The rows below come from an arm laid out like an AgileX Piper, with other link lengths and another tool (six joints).
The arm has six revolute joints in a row. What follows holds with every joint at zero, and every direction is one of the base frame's. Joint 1 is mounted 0.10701 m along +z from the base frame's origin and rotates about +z. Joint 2 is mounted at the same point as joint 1 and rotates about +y. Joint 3 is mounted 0.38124 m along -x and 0.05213 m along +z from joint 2 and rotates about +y. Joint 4 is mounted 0.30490 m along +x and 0.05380 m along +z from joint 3 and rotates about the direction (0.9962, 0, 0.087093). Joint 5 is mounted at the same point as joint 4 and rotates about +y. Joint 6 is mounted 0.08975 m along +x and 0.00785 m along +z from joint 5 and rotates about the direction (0.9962, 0, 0.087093). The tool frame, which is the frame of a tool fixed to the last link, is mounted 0.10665 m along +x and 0.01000 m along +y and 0.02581 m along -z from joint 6; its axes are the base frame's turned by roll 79.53, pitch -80.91 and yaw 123.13 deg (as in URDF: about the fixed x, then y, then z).
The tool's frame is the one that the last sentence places.
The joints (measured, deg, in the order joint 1, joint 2, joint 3, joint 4, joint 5, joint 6), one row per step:
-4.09 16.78 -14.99 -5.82 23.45 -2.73
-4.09 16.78 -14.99 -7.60 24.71 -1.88
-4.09 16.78 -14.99 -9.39 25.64 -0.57
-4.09 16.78 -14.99 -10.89 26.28 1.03
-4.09 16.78 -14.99 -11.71 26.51 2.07
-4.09 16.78 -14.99 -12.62 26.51 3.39
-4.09 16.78 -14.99 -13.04 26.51 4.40
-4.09 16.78 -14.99 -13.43 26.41 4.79
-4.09 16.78 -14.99 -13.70 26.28 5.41
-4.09 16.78 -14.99 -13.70 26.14 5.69
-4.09 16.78 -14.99 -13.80 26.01 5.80
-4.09 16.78 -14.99 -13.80 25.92 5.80
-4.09 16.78 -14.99 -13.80 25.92 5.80
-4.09 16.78 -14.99 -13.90 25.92 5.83
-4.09 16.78 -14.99 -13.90 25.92 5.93
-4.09 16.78 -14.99 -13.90 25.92 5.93
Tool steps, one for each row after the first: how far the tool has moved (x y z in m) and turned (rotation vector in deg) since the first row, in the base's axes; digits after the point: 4 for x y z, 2 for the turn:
-0.0024 -0.0032 -0.0035 -0.89 1.28 -0.55
-0.0043 -0.0062 -0.0059 -1.39 2.16 -1.27
-0.0056 -0.0085 -0.0073 -1.36 2.67 -2.06
-0.0060 -0.0096 -0.0077 -1.20 2.81 -2.55
-0.0060 -0.0106 -0.0074 -0.89 2.67 -3.11
-0.0059 -0.0109 -0.0073 -0.38 2.55 -3.51
-0.0057 -0.0114 -0.0069 -0.41 2.42 -3.66
-0.0054 -0.0115 -0.0064 -0.12 2.22 -3.87
-0.0051 -0.0112 -0.0060 0.13 2.04 -3.94
-0.0049 -0.0113 -0.0056 0.13 1.90 -3.96
-0.0047 -0.0112 -0.0053 0.12 1.82 -3.93
-0.0047 -0.0112 -0.0053 0.12 1.82 -3.93
-0.0047 -0.0114 -0.0053 0.05 1.82 -3.95
-0.0047 -0.0114 -0.0053 0.15 1.80 -3.99
-0.0047 -0.0114 -0.0053 0.15 1.80 -3.99

